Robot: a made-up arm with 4 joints. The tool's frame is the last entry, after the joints.
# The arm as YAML. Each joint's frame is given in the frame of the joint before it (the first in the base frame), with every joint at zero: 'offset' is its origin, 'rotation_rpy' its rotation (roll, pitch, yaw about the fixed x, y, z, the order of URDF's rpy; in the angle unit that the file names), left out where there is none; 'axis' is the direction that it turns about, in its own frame. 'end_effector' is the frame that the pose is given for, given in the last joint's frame.
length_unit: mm
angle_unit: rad
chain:
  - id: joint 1
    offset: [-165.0, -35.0, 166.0]
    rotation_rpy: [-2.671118, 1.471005, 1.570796]
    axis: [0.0, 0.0, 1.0]
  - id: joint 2
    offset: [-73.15, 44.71, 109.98]
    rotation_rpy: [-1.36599, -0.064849, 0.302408]
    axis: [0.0, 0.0, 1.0]
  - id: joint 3
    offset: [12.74, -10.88, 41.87]
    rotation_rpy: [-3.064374, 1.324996, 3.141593]
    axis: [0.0, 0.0, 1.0]
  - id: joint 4
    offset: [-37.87, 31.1, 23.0]
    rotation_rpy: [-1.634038, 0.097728, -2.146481]
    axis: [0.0, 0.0, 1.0]
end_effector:
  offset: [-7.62, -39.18, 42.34]
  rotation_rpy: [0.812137, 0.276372, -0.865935]
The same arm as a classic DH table. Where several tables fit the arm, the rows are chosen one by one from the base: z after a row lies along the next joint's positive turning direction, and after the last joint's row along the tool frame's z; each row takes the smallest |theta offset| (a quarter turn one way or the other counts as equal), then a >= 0, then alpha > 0; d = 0 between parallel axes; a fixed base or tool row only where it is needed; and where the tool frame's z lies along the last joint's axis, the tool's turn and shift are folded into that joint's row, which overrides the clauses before.
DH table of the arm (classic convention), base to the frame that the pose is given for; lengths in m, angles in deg. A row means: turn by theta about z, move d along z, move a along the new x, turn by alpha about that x. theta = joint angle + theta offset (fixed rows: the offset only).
base (fixed): d 0.1755  theta_offset -27.07  a -0.1310  alpha 95.09
joint 1: d 0.2031  theta_offset -74.50  a -0.0556  alpha -78.29
joint 2: d 0.1119  theta_offset 81.64  a -0.0098  alpha 104.04
joint 3: d 0.0339  theta_offset -33.74  a 0.0058  alpha 93.61
joint 4: d -0.0386  theta_offset -29.50  a -0.0163  alpha -48.56
tool (fixed): d 0.0486  theta_offset 158.65  a 0.0000  alpha 0.00

